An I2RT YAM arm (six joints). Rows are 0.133 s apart.
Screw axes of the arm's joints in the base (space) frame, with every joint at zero. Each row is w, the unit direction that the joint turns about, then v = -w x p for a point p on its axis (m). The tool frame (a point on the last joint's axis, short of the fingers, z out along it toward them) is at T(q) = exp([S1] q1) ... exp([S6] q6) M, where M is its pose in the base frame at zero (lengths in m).
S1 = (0, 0, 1, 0, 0, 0)
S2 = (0, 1, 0, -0.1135, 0, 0.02)
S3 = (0, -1, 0, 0.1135, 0, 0.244)
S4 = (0, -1, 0, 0.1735, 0, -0.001)
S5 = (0, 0, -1, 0, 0.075, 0)
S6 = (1, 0, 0, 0, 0.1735, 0)
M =
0 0 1 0.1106
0 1 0 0
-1 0 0 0.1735
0 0 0 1
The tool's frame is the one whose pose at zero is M.
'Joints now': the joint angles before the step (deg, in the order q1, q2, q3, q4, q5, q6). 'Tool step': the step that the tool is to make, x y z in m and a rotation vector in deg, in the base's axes. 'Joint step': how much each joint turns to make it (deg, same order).
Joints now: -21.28 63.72 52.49 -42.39 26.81 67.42
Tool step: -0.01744 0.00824 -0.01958 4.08 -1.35 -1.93
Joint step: 0.00 -4.08 -5.86 -0.39 -2.39 4.50
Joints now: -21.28 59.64 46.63 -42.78 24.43 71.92
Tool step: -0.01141 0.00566 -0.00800 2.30 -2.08 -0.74
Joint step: 0.00 -3.37 -3.25 0.02 -1.98 2.45
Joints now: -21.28 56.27 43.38 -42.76 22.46 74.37
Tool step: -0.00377 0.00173 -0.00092 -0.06 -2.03 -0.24
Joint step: 0.00 -1.77 -1.32 1.22 -0.42 0.64
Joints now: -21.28 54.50 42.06 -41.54 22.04 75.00
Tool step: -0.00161 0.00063 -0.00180 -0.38 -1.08 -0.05
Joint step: 0.00 -0.92 -1.04 1.25 0.00 0.07
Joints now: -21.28 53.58 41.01 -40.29 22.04 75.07
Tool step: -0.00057 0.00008 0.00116 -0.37 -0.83 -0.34
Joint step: 0.00 -0.46 -0.13 0.48 0.24 0.26
